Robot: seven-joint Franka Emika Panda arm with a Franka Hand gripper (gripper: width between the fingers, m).
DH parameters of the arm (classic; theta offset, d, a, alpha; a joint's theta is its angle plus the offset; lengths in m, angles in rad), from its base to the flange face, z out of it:
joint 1: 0 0.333 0 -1.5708
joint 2: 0 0 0 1.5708
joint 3: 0 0.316 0.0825 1.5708
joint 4: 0 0 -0.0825 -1.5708
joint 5: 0 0.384 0 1.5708
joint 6: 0 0 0.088 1.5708
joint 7: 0 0.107 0 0
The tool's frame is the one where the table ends.
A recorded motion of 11 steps. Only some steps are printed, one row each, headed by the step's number.
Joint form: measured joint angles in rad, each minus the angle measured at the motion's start. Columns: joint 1, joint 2, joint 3, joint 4, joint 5, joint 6, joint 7.
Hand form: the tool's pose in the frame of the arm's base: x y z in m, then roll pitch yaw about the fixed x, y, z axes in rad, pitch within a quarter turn. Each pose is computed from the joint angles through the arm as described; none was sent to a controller.
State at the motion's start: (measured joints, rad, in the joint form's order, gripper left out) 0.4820 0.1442 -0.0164 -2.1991 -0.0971 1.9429 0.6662
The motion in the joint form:
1: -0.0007 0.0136 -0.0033 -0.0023 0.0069 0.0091 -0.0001
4: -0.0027 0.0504 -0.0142 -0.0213 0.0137 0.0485 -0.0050
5: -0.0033 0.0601 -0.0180 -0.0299 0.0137 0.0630 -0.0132
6: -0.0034 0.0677 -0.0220 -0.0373 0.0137 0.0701 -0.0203
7: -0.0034 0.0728 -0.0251 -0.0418 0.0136 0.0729 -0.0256
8: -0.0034 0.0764 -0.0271 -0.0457 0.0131 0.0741 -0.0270
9: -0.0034 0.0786 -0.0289 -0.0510 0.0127 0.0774 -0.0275
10: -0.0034 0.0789 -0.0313 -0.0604 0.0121 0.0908 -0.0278
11: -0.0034 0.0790 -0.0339 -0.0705 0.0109 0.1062 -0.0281
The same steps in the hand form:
1: 0.4494 0.2168 0.2850 2.8271 0.2746 -0.1978
4: 0.4485 0.2101 0.2614 2.8215 0.2918 -0.2102
5: 0.4476 0.2073 0.2541 2.8213 0.2973 -0.2063
6: 0.4462 0.2045 0.2481 2.8178 0.3054 -0.2045
7: 0.4453 0.2023 0.2441 2.8145 0.3121 -0.2035
8: 0.4442 0.2007 0.2411 2.8103 0.3171 -0.2051
9: 0.4430 0.1991 0.2384 2.8074 0.3203 -0.2069
10: 0.4417 0.1973 0.2355 2.8098 0.3175 -0.2070
11: 0.4405 0.1954 0.2327 2.8129 0.3133 -0.2065

